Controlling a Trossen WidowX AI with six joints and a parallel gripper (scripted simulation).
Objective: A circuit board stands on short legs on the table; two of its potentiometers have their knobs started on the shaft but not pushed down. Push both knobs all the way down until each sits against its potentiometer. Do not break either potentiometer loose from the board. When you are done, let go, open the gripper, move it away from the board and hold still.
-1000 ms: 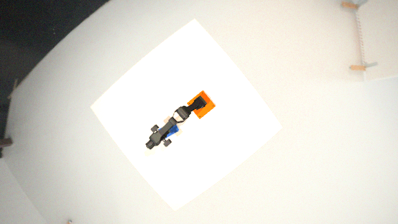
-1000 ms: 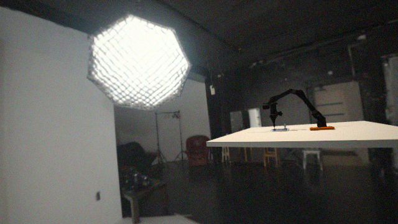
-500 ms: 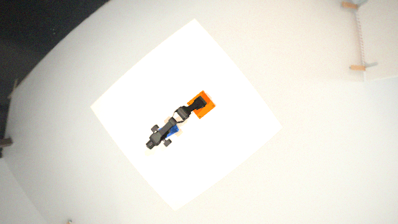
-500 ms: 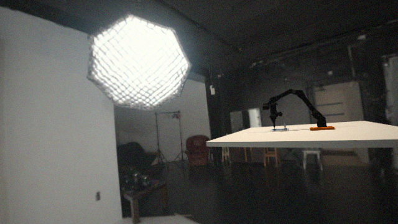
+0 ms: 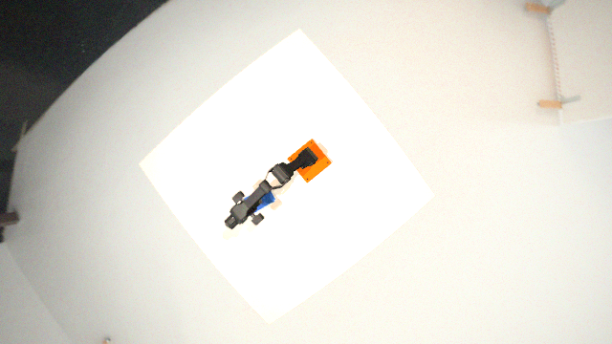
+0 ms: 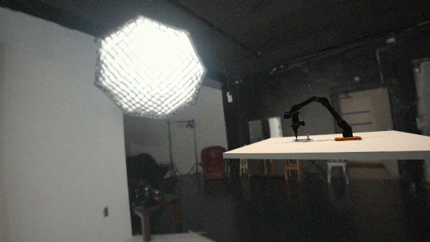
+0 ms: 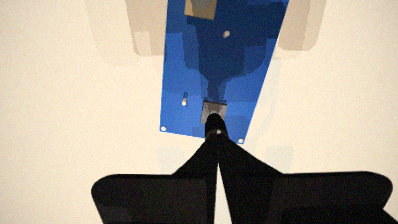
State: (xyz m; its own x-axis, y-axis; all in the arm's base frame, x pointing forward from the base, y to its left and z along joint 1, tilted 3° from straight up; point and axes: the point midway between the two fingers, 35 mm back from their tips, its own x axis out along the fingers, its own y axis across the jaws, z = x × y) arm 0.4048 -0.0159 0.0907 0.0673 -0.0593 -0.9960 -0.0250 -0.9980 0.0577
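The grey potentiometer is 30 mm below my gripper tip. The rest, counted from my gripper tip: pale grey knob: 100 mm behind, 20 mm below, 10 mm to the right.
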